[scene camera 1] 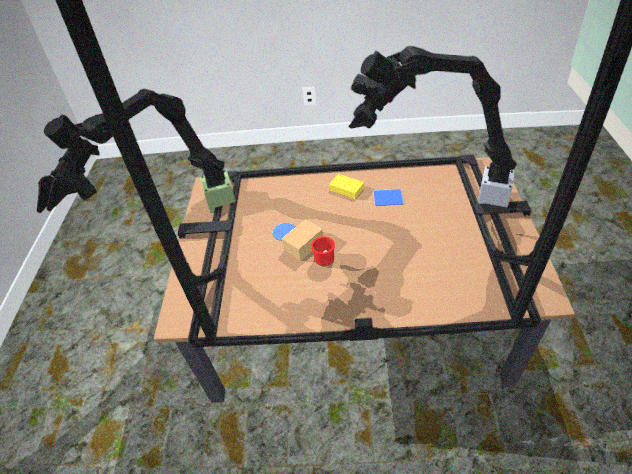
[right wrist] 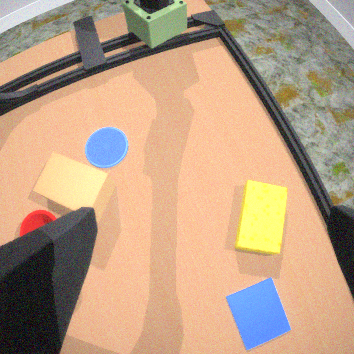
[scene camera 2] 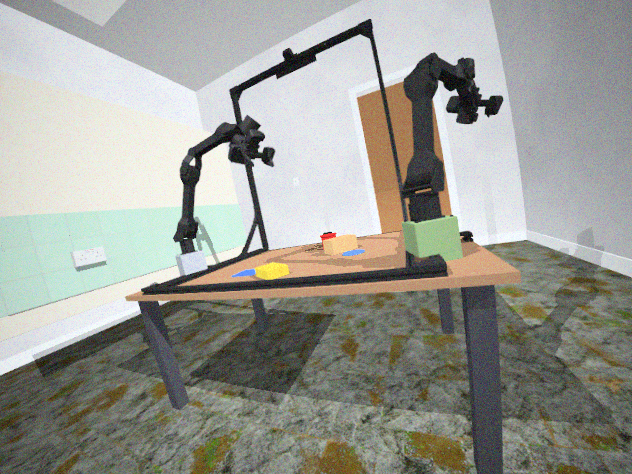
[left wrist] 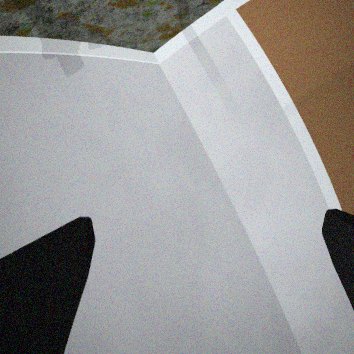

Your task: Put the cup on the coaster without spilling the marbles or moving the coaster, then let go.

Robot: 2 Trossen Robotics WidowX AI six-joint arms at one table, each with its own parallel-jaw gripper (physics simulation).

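Places are measured from the left arm's base along level axes (x ahead, y left, z up), in centimetres.
Where they show: left gripper, fingertip midpoint: [scene camera 1: 43,211] [left wrist: 212,226]; right gripper, fingertip midpoint: [scene camera 1: 354,119] [right wrist: 217,219] [scene camera 2: 263,165]; left arm's base, link origin: [scene camera 1: 215,180] [right wrist: 153,1] [scene camera 2: 427,219]; right arm's base, link origin: [scene camera 1: 498,177] [scene camera 2: 189,253].
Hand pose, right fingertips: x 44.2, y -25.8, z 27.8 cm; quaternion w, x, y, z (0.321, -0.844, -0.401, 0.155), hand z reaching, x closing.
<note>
Each offset is from my right fingertips to the top centre of the thing. "*": to the spot under its first point.
The red cup {dy -16.3, dx -17.6, dz -30.8 cm} [scene camera 1: 323,255] [scene camera 2: 327,236] [right wrist: 37,219] stands upright on the table, with something small and pale inside; marbles cannot be made out singly. In the right wrist view a finger partly hides it. A round flat blue coaster {dy +0.8, dx -26.1, dz -37.3 cm} [scene camera 1: 282,231] [scene camera 2: 353,252] [right wrist: 106,147] lies on the other side of a tan block {dy -7.9, dx -21.9, dz -32.0 cm} [scene camera 1: 302,238] [scene camera 2: 338,245] [right wrist: 70,180] from the cup. My left gripper [scene camera 1: 46,201] [scene camera 2: 493,105] [left wrist: 212,226] is open and empty, out beyond the table's left side in scene camera 1. My right gripper [scene camera 1: 360,121] [scene camera 2: 269,155] [right wrist: 217,219] is open and empty, high above the table.
A yellow sponge {dy +13.3, dx +1.3, dz -34.7 cm} [scene camera 1: 346,186] [scene camera 2: 271,270] [right wrist: 262,217] and a flat blue square {* dy +2.7, dx +13.4, dz -37.3 cm} [scene camera 1: 388,197] [scene camera 2: 244,273] [right wrist: 258,314] lie near the table edge at the back in scene camera 1. A black frame [scene camera 1: 347,167] borders the work area, with tall posts at the front corners.
</note>
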